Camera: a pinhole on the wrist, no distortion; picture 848 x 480 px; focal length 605.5 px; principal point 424.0 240.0 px. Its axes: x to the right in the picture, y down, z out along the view. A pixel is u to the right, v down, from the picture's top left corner.
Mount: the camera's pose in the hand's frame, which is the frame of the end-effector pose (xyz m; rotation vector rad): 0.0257 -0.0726 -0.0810 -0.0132 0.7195 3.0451
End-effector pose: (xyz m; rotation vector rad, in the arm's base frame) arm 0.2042 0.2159 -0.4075 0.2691 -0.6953 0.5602
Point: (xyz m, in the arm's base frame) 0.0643 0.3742 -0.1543
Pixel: 235.3 14.5
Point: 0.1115 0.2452 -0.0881
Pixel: 201.7 253.4
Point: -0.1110 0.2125 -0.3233
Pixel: 683.3 109.1
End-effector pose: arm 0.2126 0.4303 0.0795 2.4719 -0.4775 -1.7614
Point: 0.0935 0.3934 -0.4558
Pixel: outside the picture
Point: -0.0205 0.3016 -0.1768
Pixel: 162.1 237.9
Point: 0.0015 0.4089 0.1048
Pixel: 630.6 225.4
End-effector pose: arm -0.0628 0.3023 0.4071 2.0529 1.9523 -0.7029
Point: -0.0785 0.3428 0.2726
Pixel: 188.2 278.4
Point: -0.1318 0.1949 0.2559
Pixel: 525.8 443.4
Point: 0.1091 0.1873 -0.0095
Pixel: 340.6 152.5
